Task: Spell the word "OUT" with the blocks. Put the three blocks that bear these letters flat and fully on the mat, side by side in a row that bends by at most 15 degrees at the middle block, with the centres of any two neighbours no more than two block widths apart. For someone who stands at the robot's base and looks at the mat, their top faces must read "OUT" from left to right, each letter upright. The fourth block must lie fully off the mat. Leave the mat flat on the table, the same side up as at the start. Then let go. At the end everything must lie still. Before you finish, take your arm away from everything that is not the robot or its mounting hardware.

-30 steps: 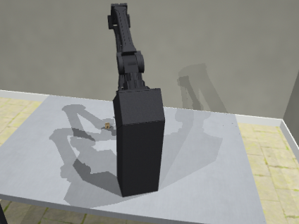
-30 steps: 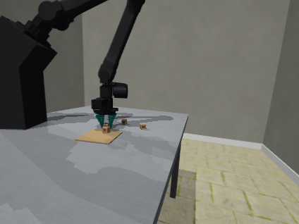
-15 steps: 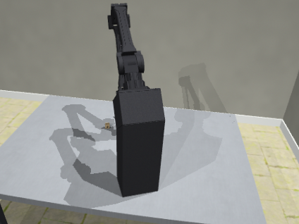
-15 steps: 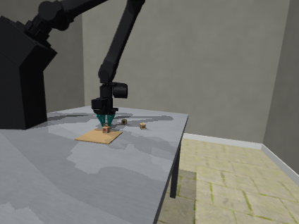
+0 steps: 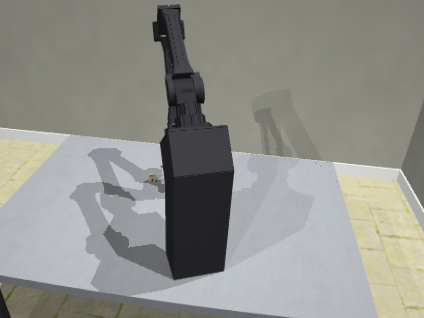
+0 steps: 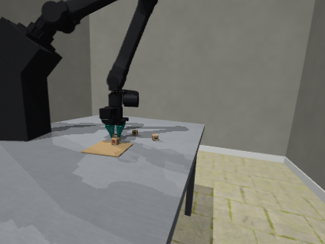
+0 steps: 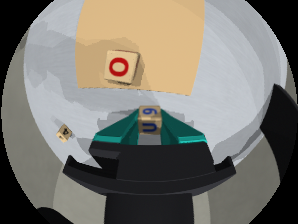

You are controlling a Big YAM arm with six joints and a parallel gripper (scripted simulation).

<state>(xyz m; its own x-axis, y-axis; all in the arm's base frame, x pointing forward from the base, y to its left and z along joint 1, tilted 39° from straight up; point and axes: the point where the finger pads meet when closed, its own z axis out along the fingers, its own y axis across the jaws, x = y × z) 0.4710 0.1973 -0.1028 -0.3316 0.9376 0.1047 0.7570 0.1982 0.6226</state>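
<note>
The tan mat lies 60 mm ahead of my hand, 90 mm to the right of it and 10 mm below it.
</note>
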